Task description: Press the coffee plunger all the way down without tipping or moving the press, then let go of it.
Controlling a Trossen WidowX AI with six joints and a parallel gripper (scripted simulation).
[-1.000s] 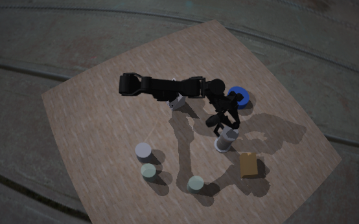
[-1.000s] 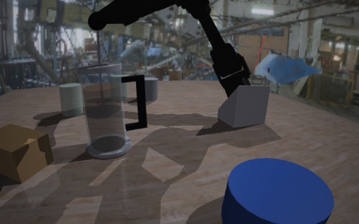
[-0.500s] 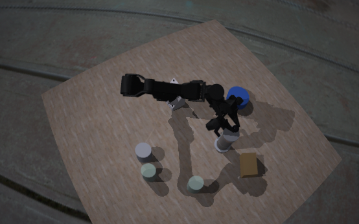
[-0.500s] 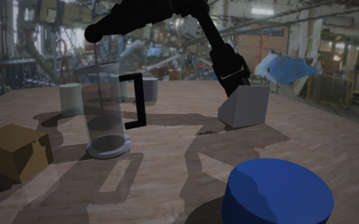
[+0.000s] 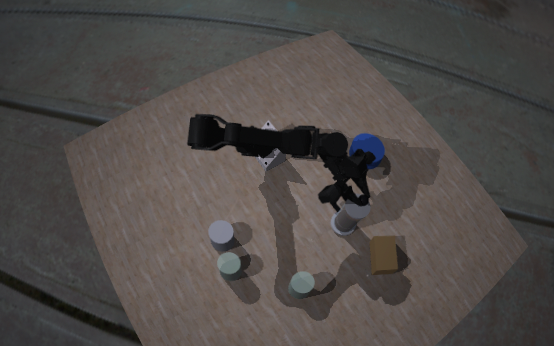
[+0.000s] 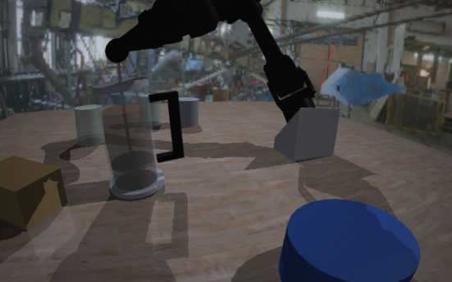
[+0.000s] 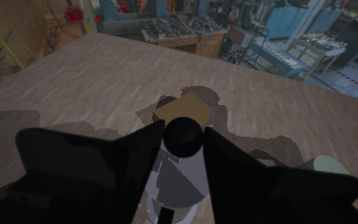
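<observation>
My gripper tip is now 90 mm above the coffee press, 30 mm past it and 10 mm to the left of it. From my gripper tip the other things lie so: blue round block 210 mm to the left, 210 mm behind, 170 mm below; then brown box 160 mm below, 140 mm ahead, 40 mm to the left.
</observation>
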